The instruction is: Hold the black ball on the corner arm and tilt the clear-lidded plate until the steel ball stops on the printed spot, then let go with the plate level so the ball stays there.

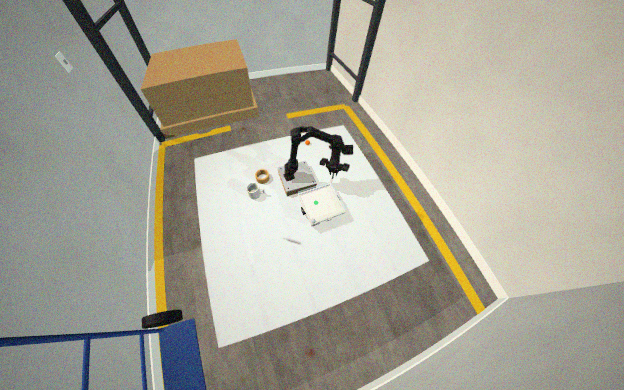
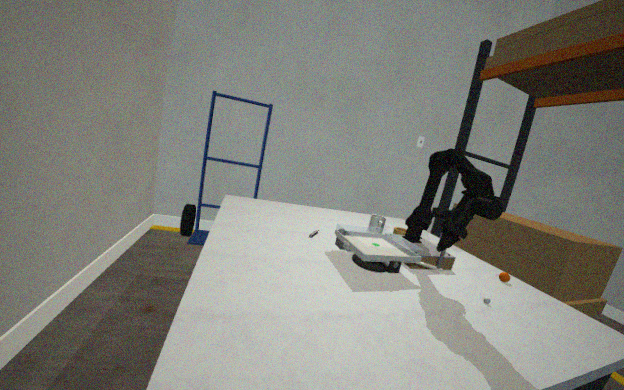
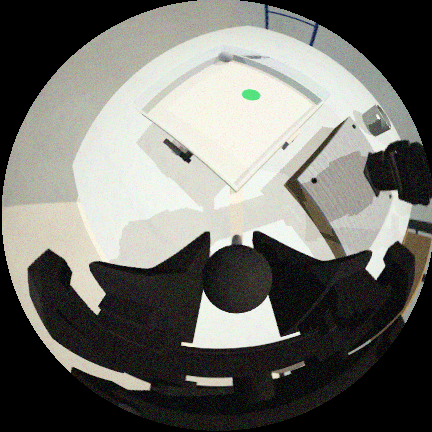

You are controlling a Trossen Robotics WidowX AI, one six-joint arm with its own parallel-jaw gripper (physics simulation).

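The square clear-lidded plate (image 1: pixel 331 200) (image 2: pixel 361 243) (image 3: pixel 215 115) sits over a dark round base (image 2: pixel 372 263). Its exact tilt is hard to tell. The green printed spot (image 1: pixel 315 202) (image 2: pixel 376 245) (image 3: pixel 251 94) is off the plate's centre. The grey steel ball (image 3: pixel 226 56) lies in the corner farthest from my gripper, apart from the spot. A pale corner arm (image 3: pixel 236 210) runs from the near corner to the black ball (image 3: pixel 237 278). My gripper (image 1: pixel 333 173) (image 2: pixel 441 248) (image 3: pixel 231 235) is shut on the black ball, with a finger on each side.
The arm's base board (image 1: pixel 300 188) (image 3: pixel 350 185) stands close beside the plate. A mug (image 1: pixel 253 190) (image 2: pixel 377 223) (image 3: pixel 376 120) and a tan ring (image 1: pixel 262 176) stand beyond it. A pen-like item (image 1: pixel 292 241) (image 2: pixel 313 233), an orange ball (image 1: pixel 307 143) (image 2: pixel 504 276) and a small grey ball (image 2: pixel 486 301) lie on the table.
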